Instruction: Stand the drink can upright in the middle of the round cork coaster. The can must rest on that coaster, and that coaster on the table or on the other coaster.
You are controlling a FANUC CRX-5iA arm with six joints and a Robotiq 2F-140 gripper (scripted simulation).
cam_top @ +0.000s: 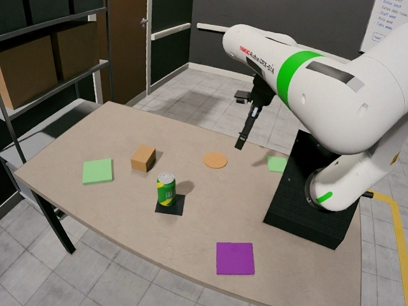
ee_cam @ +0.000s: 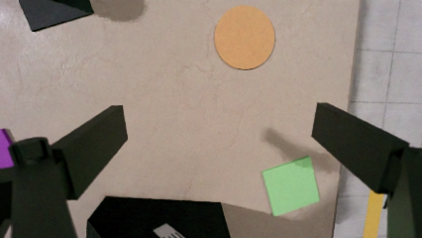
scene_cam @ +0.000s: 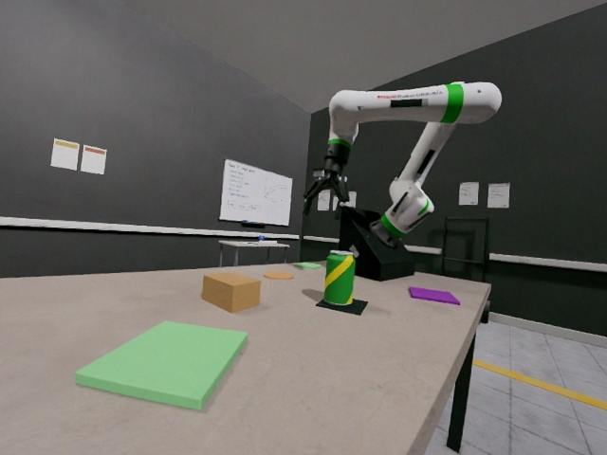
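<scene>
The yellow drink can lies 230 mm to the left of my hand, 200 mm ahead of it and 160 mm below it. Round my hand: round cork coaster 230 mm below, 120 mm ahead, 80 mm to the right; small green pad 230 mm below, 180 mm to the right, 160 mm behind; black square mat 240 mm to the left, 230 mm below, 180 mm ahead.
</scene>
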